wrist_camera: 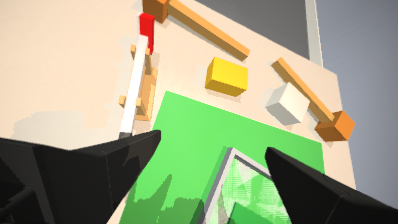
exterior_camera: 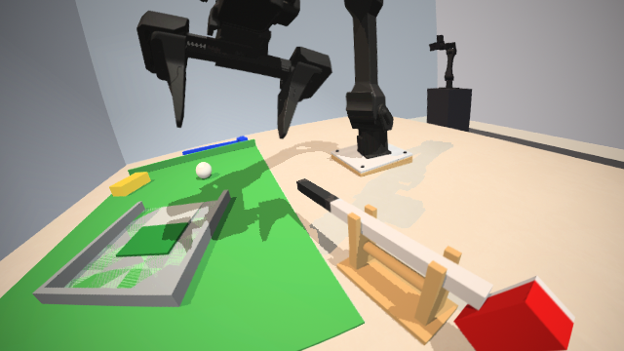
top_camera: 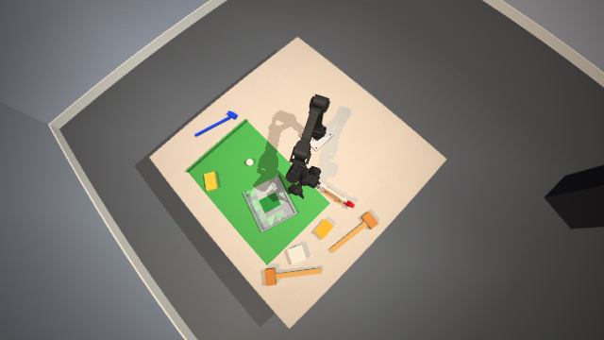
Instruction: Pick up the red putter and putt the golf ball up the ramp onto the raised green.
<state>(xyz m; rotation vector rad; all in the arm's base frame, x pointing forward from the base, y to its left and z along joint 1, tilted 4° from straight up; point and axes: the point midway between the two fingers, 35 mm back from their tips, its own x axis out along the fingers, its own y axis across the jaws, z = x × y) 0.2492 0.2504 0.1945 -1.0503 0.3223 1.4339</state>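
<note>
My gripper tip is now 12 cm past the red putter, 11 cm above it and 5 cm to the right of it. Also, from my gripper tip: white golf ball (37 cm to the right, 16 cm ahead, 14 cm below); wooden rack (13 cm below, 12 cm behind, 7 cm to the left); green mat (23 cm to the right, 22 cm ahead, 16 cm below).
</note>
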